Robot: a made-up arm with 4 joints.
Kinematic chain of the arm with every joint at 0, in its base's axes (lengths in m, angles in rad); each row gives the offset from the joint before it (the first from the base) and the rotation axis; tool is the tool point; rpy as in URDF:
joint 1: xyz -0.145 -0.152 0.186 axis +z
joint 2: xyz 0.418 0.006 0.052 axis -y
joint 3: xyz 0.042 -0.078 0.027 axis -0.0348 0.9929 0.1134
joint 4: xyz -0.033 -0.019 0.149 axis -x
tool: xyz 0.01 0.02 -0.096 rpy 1.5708 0 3.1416
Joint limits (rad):
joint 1: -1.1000..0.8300
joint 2: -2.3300..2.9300
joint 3: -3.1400..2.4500
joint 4: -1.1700..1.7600
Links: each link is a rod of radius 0.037 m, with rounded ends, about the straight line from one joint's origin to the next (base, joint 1, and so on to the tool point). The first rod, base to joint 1, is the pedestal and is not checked.
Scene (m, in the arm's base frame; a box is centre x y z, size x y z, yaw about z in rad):
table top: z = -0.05
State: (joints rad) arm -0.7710 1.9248 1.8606 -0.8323
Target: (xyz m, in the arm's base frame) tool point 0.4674 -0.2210 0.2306
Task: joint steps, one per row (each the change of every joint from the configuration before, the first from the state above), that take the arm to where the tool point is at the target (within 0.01 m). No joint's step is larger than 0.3 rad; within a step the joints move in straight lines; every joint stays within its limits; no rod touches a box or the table.
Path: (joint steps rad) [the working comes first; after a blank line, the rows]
Joints at the target: 0.1452 0.3240 2.3408 1.5877
Straight joint move there: clear.

1: 0.1018 -0.1779 0.0534 0.2689
2: 0.1018 -0.1778 0.0533 0.2689
3: 0.1018 -0.1779 0.0534 0.2689
4: 0.1018 -0.1779 0.0533 0.2689
5: 0.1018 -0.1778 0.0534 0.2688
6: 0.1018 -0.1779 0.0533 0.2689
7: 0.1018 -0.1779 0.0534 0.2689
8: 0.1018 -0.1778 0.0533 0.2689
9: 0.1018 -0.1779 0.0534 0.2689

